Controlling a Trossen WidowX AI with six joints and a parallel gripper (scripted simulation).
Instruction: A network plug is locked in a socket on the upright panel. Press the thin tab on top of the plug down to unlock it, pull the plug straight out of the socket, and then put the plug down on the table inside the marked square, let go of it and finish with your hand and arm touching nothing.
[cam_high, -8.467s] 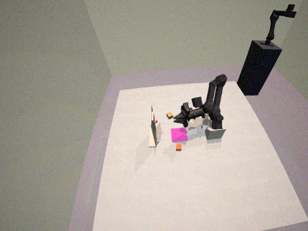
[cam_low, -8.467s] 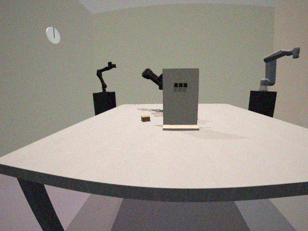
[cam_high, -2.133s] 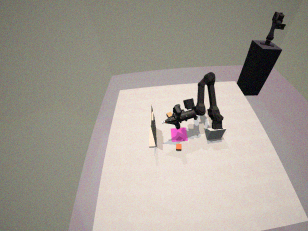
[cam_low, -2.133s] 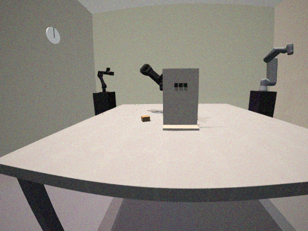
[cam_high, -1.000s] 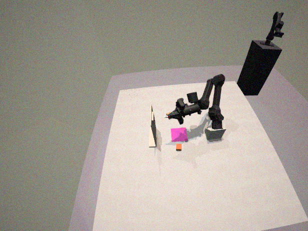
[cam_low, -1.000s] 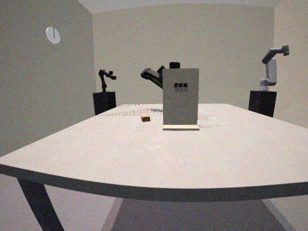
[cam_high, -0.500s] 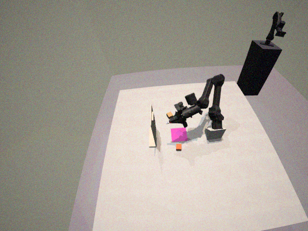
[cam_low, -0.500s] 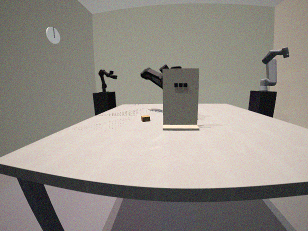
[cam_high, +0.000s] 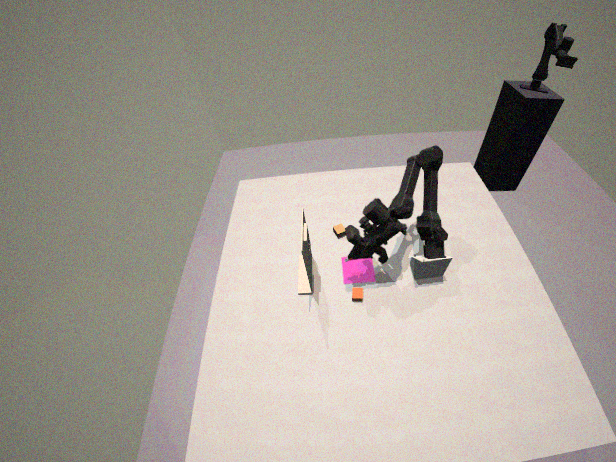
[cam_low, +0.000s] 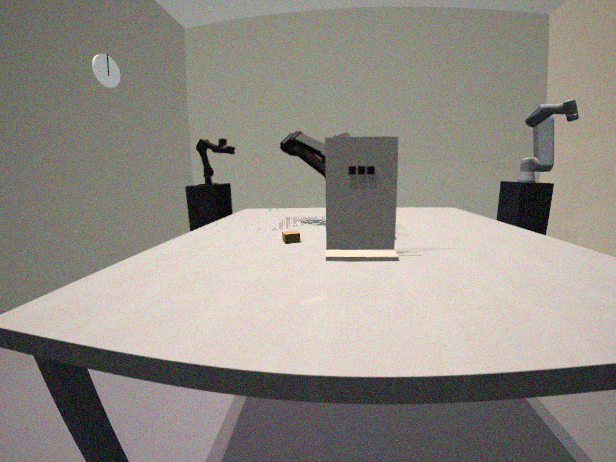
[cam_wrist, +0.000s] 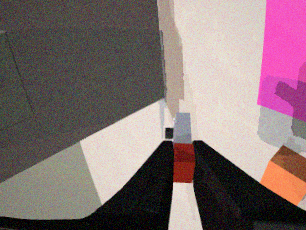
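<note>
Now: the magenta marked square 40 mm behind my gripper tip, 30 mm to the right of it and 120 mm below it. The rest, counted from my gripper tip: network plug right at my gripper tip; then panel 150 mm ahead, 10 mm to the right, 10 mm above.
</note>
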